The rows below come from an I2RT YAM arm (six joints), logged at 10 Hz.
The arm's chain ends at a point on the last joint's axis. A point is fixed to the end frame.
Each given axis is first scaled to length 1.
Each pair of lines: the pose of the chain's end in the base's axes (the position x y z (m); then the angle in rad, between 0 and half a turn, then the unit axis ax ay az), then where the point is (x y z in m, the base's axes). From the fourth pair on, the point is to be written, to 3 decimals.
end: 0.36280 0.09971 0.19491 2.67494 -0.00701 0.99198 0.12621
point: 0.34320 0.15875 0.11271
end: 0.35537 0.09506 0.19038 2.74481 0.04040 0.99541 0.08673
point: 0.33470 0.15156 0.10667
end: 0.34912 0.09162 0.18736 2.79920 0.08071 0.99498 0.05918
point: 0.32783 0.14692 0.10301
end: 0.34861 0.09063 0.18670 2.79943 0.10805 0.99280 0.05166
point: 0.330 0.147 0.102
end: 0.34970 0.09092 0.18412 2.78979 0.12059 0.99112 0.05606
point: 0.333 0.148 0.100
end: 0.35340 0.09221 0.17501 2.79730 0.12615 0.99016 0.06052
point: 0.337 0.151 0.092
